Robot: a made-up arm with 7 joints. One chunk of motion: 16 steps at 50 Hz.
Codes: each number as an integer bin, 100 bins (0 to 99) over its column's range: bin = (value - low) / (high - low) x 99, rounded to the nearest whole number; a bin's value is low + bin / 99 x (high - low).
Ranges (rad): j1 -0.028..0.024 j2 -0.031..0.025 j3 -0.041..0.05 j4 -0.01..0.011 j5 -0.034..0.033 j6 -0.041..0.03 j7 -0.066..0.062
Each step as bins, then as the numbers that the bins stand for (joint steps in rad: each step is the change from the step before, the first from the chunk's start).
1 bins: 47 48 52 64 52 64 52
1 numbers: -0.00331 -0.00385 0.00680 0.00358 0.00119 0.00490 0.00123
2 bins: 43 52 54 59 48 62 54
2 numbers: -0.00541 -0.00159 0.00864 0.00252 -0.00152 0.00346 0.00382
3 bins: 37 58 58 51 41 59 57
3 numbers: -0.00857 0.00181 0.01231 0.00082 -0.00625 0.00131 0.00770
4 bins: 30 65 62 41 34 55 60
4 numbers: -0.01224 0.00577 0.01599 -0.00130 -0.01099 -0.00156 0.01158
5 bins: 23 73 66 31 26 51 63
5 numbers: -0.01592 0.01029 0.01967 -0.00342 -0.01640 -0.00442 0.01545
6 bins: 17 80 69 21 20 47 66
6 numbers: -0.01907 0.01425 0.02242 -0.00555 -0.02046 -0.00729 0.01933
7 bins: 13 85 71 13 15 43 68
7 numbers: -0.02117 0.01708 0.02426 -0.00724 -0.02385 -0.01016 0.02192
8 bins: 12 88 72 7 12 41 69
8 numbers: -0.02170 0.01878 0.02518 -0.00852 -0.02588 -0.01160 0.02321
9 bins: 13 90 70 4 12 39 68
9 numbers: -0.02117 0.01991 0.02334 -0.00915 -0.02588 -0.01303 0.02192
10 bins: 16 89 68 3 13 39 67
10 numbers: -0.01960 0.01934 0.02151 -0.00936 -0.02520 -0.01303 0.02063
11 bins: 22 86 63 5 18 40 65
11 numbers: -0.01644 0.01765 0.01691 -0.00894 -0.02182 -0.01231 0.01804
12 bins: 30 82 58 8 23 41 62
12 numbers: -0.01224 0.01538 0.01231 -0.00830 -0.01843 -0.01160 0.01416
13 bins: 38 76 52 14 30 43 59
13 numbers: -0.00804 0.01199 0.00680 -0.00703 -0.01370 -0.01016 0.01028
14 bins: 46 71 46 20 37 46 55
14 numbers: -0.00384 0.00916 0.00128 -0.00576 -0.00896 -0.00801 0.00511
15 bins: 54 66 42 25 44 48 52
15 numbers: 0.00036 0.00633 -0.00239 -0.00470 -0.00422 -0.00658 0.00123
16 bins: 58 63 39 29 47 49 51
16 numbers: 0.00246 0.00464 -0.00515 -0.00385 -0.00219 -0.00586 -0.00006
